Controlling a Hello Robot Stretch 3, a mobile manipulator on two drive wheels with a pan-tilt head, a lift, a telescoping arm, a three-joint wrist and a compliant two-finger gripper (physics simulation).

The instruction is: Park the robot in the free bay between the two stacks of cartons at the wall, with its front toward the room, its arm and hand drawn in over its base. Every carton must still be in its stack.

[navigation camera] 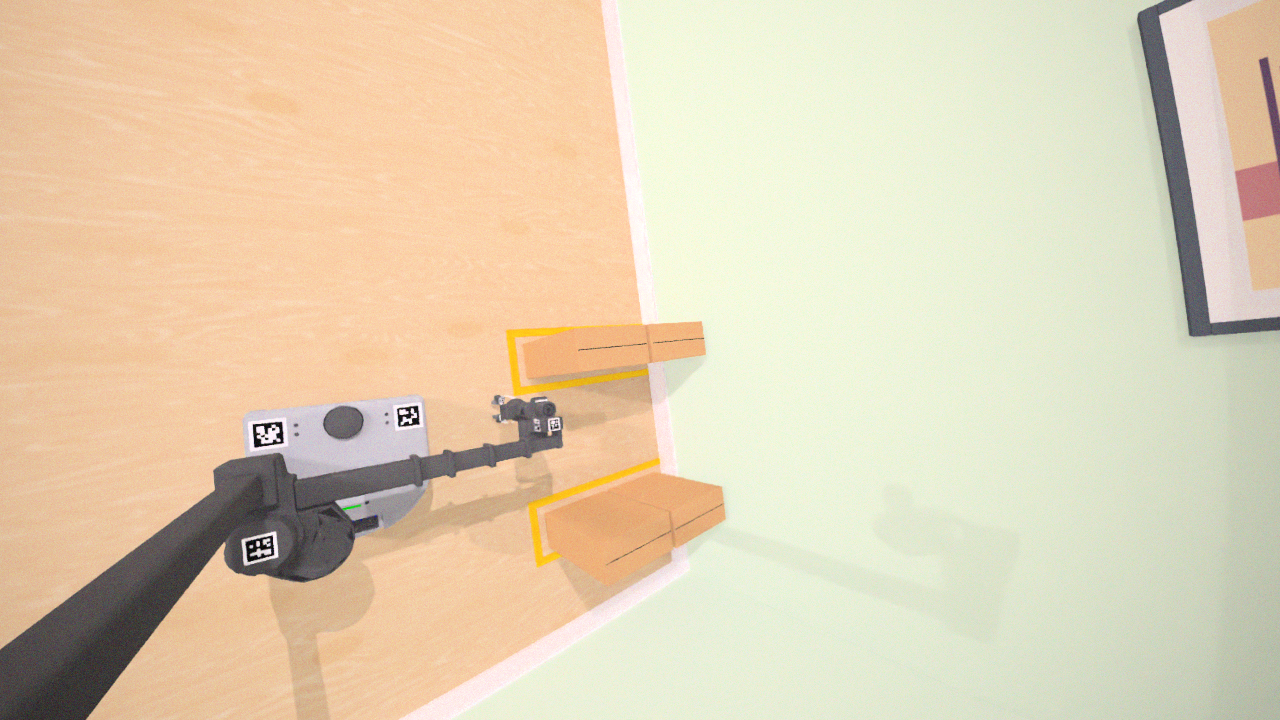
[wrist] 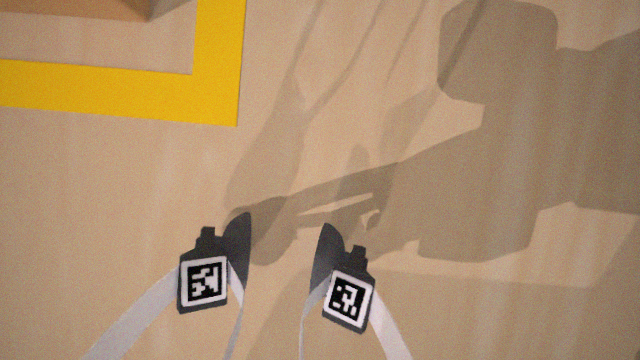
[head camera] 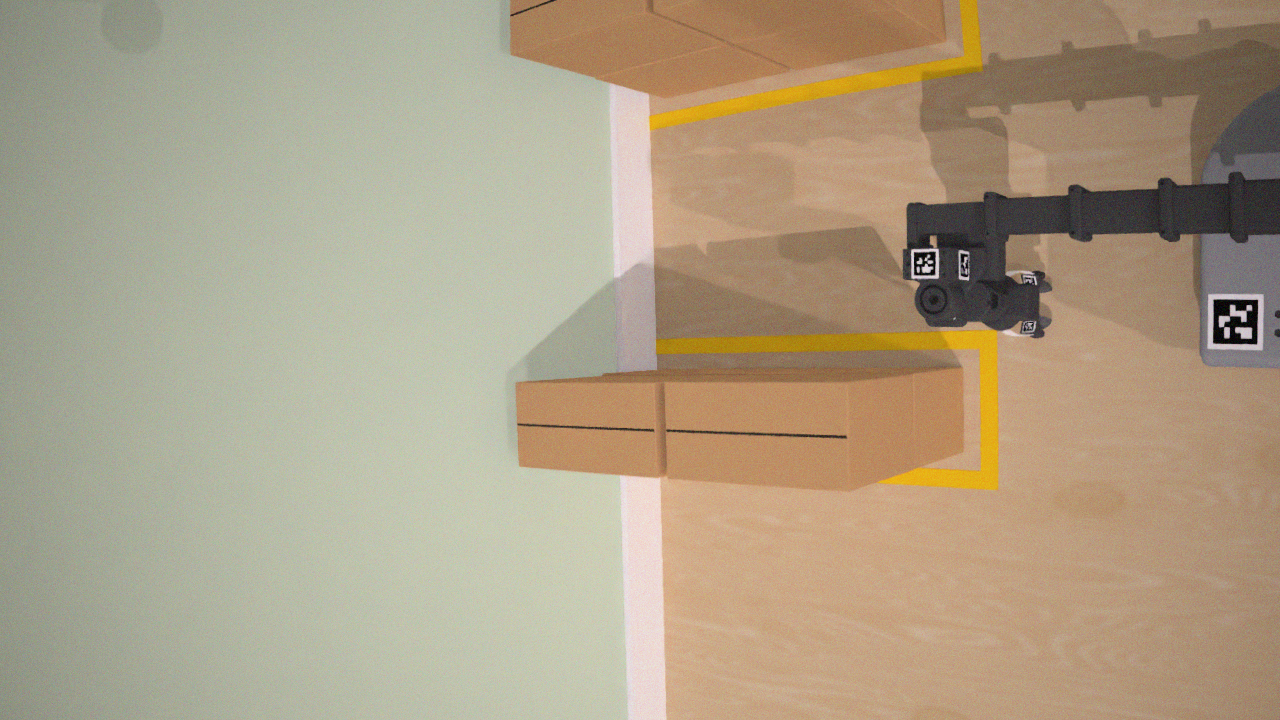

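Seen in the pictures: gripper, fingertip midpoint: [navigation camera: 496, 408] [wrist: 284, 242] [head camera: 1040, 304]; robot's base at its link origin: [navigation camera: 343, 420].
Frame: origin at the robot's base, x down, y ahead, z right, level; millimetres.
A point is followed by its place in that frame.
One stack of cartons [head camera: 751, 407] @[x -361, y 100, z 633 mm] [navigation camera: 595, 349] @[x -361, y 125, z 566 mm] stands at the wall in a yellow floor outline [head camera: 989, 411] @[x -1, y 125, z 470 mm] [navigation camera: 513, 362] @[x -1, y 124, z 470 mm]. The other stack [head camera: 760, 26] @[x -220, y -392, z 705 mm] [navigation camera: 608, 519] @[x -241, y -394, z 630 mm] stands in its own outline [head camera: 805, 94] @[x -1, y -348, z 762 mm] [navigation camera: 535, 532] @[x -2, y -452, z 489 mm]. The cartons that show are stacked upright. The free bay lies between them. My base [head camera: 1221, 268] @[x -160, y -59, z 146 mm] [navigation camera: 375, 447] @[x -160, y -65, z 56 mm] is outside the bay. My arm [head camera: 1118, 210] @[x -357, y -104, z 223 mm] [navigation camera: 469, 456] @[x -357, y -96, z 215 mm] is stretched toward the wall, its end over the bay's mouth. My gripper [head camera: 1045, 305] @[x 0, y -22, z 399 mm] [navigation camera: 496, 409] @[x 0, y -22, z 399 mm] [wrist: 284, 242] @[x 0, y -22, z 399 mm] is open and empty, beside the first outline's corner, pointing back toward the base.
The wall [head camera: 313, 358] @[x -660, y 46, z 1071 mm] [navigation camera: 895, 223] @[x -970, y 349, z 1060 mm] with a white skirting board [head camera: 637, 313] @[x -49, y -10, z 1059 mm] [navigation camera: 637, 223] @[x -52, y 677, z 1035 mm] closes the bay's back. A second wall meets it near the other stack in the navigation view. A framed picture [navigation camera: 1172, 179] @[x -1381, y 279, z 1039 mm] hangs on the wall. A carton's corner [wrist: 75, 7] @[x -16, y 94, z 509 mm] shows at the wrist view's top left.
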